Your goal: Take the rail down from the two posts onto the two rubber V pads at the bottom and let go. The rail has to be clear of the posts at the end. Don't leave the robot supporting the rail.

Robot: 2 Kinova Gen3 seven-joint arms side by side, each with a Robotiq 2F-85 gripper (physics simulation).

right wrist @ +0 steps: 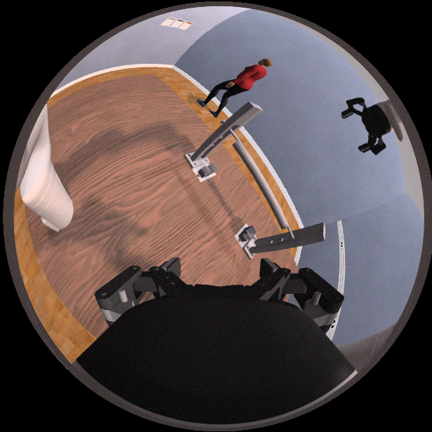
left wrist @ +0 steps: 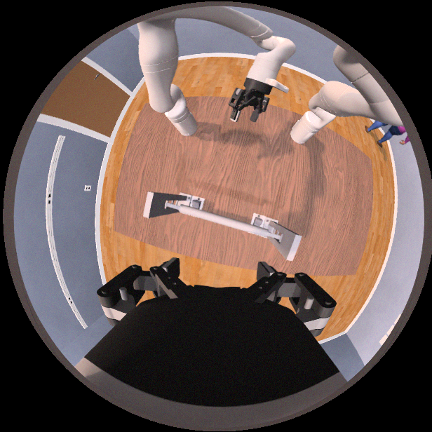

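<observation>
A pale grey rail (left wrist: pixel 220 218) (right wrist: pixel 260 185) hangs between two upright grey posts, its thin ends at the first post (left wrist: pixel 160 204) (right wrist: pixel 227 130) and the second post (left wrist: pixel 288 242) (right wrist: pixel 305 237). It is well above the table. A dark V pad (left wrist: pixel 196 203) (right wrist: pixel 207 171) sits at the foot of the first post, another V pad (left wrist: pixel 263 223) (right wrist: pixel 246 233) at the foot of the second. My left gripper (left wrist: pixel 218 269) (right wrist: pixel 351 133) is open, apart from the rail and above it. My right gripper (right wrist: pixel 219 267) (left wrist: pixel 243 120) is open, away from the rail across the table.
The wood-grain table (left wrist: pixel 225 175) (right wrist: pixel 130 190) carries the posts on white base plates. White arm bases stand on the table's far side in the left wrist view. A person in red (right wrist: pixel 250 77) stands beyond the posts, and part of another person (left wrist: pixel 392 130) shows at the right.
</observation>
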